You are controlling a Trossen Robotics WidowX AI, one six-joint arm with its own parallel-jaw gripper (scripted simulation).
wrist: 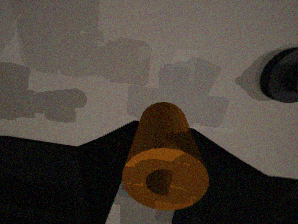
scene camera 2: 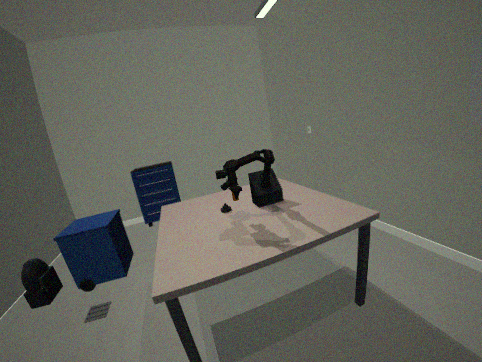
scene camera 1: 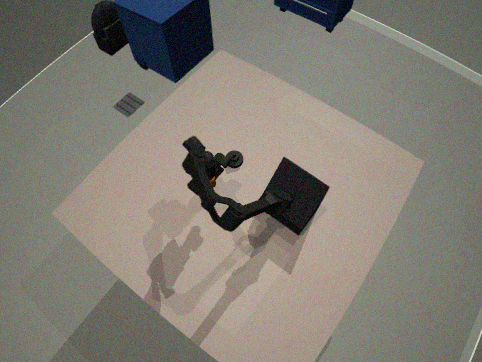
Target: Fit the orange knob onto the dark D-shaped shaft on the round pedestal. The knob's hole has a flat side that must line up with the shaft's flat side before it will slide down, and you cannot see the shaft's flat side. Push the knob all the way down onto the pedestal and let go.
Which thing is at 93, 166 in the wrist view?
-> My gripper.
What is my gripper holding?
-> An orange knob.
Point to an orange knob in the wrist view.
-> At 164, 169
